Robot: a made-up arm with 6 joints. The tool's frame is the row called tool. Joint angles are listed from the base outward.
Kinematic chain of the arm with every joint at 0, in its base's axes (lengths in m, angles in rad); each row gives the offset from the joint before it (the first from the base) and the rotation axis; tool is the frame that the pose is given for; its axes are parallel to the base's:
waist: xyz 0 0 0.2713 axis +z
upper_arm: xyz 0 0 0 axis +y
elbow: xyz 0 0 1.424 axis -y
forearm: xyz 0 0 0 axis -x
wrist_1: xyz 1.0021 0 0 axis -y
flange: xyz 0 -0.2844 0 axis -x
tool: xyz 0 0 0
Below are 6 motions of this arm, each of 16 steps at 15 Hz.
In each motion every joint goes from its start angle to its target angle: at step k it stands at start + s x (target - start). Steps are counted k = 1, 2, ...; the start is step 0. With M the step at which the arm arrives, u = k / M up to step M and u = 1 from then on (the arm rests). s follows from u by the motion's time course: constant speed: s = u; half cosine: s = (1 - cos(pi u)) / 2; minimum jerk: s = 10 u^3 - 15 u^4 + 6 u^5.
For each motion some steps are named. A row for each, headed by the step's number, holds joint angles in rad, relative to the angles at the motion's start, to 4 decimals.
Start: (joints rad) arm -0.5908 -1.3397 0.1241 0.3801 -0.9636 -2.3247
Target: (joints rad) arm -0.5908 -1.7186 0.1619 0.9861 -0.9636 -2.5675
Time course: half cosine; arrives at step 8
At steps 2, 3, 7, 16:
2: 0.0000 -0.0555 0.0055 0.0887 0.0000 -0.0356
3: 0.0000 -0.1170 0.0117 0.1870 0.0000 -0.0749
7: 0.0000 -0.3645 0.0364 0.5829 0.0000 -0.2336
16: 0.0000 -0.3789 0.0378 0.6060 0.0000 -0.2428

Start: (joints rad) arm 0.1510 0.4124 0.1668 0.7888 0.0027 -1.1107
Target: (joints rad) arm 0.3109 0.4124 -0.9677 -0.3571 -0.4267 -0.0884
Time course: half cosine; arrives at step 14
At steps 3, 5, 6, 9, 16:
3: 0.0174 0.0000 -0.1238 -0.1250 -0.0468 0.1115
5: 0.0453 0.0000 -0.3211 -0.3244 -0.1215 0.2894
6: 0.0622 0.0000 -0.4410 -0.4455 -0.1669 0.3974
9: 0.1146 0.0000 -0.8134 -0.8215 -0.3079 0.7329
16: 0.1599 0.0000 -1.1345 -1.1459 -0.4294 1.0223

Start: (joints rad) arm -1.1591 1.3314 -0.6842 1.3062 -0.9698 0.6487
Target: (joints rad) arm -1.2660 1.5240 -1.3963 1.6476 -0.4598 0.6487
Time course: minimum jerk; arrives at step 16
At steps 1, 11, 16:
1: -0.0002 0.0004 -0.0016 0.0008 0.0011 0.0000
11: -0.0877 0.1579 -0.5839 0.2799 0.4182 0.0000
16: -0.1069 0.1926 -0.7121 0.3414 0.5100 0.0000

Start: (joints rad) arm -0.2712 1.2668 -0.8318 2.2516 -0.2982 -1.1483
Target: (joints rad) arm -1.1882 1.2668 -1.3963 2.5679 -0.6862 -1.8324
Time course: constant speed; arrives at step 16
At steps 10, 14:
10: -0.5731 0.0000 -0.3528 0.1977 -0.2425 -0.4276
14: -0.8024 0.0000 -0.4939 0.2768 -0.3395 -0.5986

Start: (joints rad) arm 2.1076 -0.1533 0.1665 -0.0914 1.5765 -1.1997
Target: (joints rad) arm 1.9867 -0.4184 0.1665 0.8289 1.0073 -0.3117
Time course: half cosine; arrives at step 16
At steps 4, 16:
4: -0.0177 -0.0388 0.0000 0.1348 -0.0834 0.1300
16: -0.1209 -0.2651 0.0000 0.9203 -0.5692 0.8880

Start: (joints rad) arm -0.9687 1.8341 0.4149 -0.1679 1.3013 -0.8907
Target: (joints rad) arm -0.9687 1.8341 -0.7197 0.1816 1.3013 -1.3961
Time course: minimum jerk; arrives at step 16
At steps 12, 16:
12: 0.0000 0.0000 -1.0172 0.3133 0.0000 -0.4531
16: 0.0000 0.0000 -1.1346 0.3495 0.0000 -0.5054

